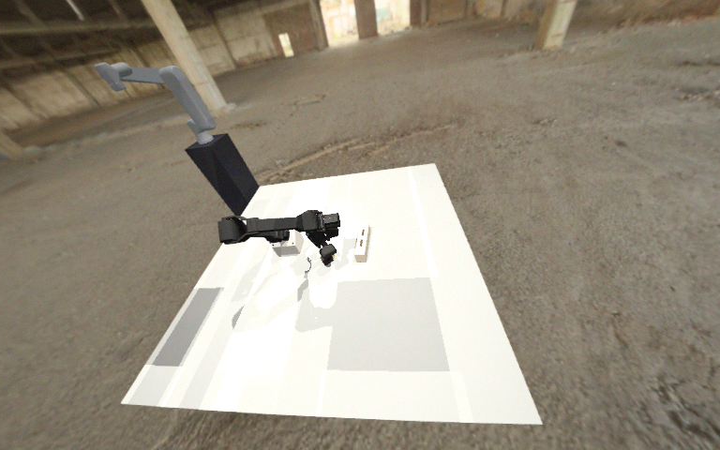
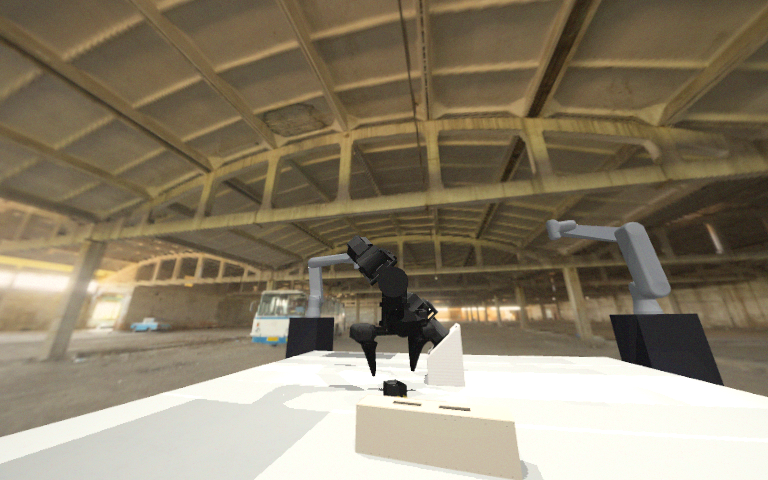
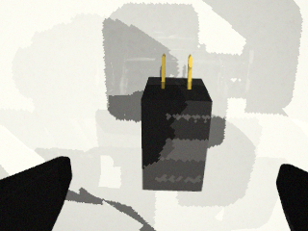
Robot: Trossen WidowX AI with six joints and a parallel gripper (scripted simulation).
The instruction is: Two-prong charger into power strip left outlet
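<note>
Right now the two-prong charger is 4 cm below my gripper tip, 1 cm to the left of it and 1 cm ahead of it.
</note>
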